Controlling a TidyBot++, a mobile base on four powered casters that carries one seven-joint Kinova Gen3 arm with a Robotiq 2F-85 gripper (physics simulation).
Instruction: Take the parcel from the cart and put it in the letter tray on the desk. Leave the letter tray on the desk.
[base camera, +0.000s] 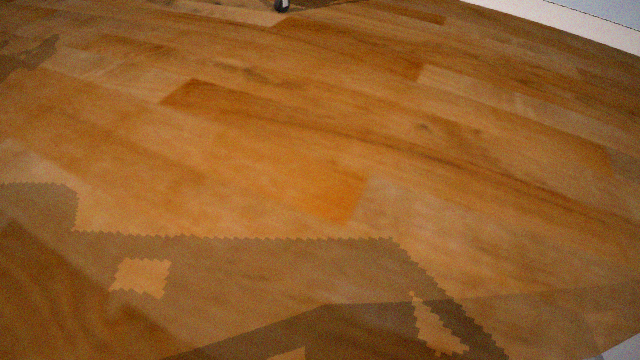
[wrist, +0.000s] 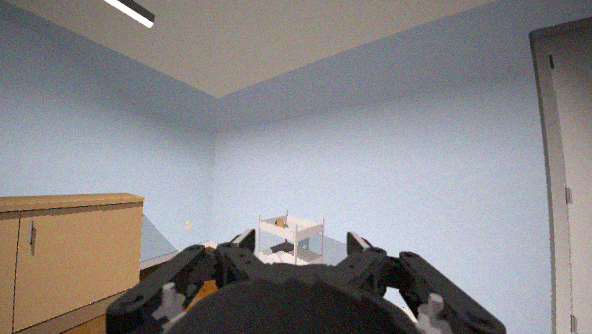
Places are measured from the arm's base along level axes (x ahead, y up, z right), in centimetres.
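Pixels of known places: gripper, between the fingertips: (wrist: 300, 240).
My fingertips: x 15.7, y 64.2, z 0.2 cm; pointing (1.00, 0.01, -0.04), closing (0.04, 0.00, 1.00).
Note:
Ahead of a thing's pixels: the offset from my fingertips to its top centre. "spot": to the spot under its first point. Level surfaces: height alone.
A white cart {spot: dz +2.9, dx +112.4, dy -33.3 cm} (wrist: 310, 230) with thin corner posts stands near the far room corner in the wrist view. A small orange-brown thing {dz -24.6, dx +134.9, dy -32.4 cm} (wrist: 280, 223), which looks like the parcel, sits on its top tray. One caster {spot: dz -6.9, dx +99.2, dy -101.3 cm} (base camera: 282, 5) shows at the top edge of the base camera view. My gripper (wrist: 300, 240) is open and empty, well short of the cart, which shows between its fingers. The desk and the letter tray do not show in either view.
A wooden cabinet (wrist: 80, 250) with a door handle stands at the left in the wrist view. A door (wrist: 575, 175) is at the right. Blue walls meet behind the cart. Shadows lie across the wooden floor {dy -103.9 cm} (base camera: 280, 165).

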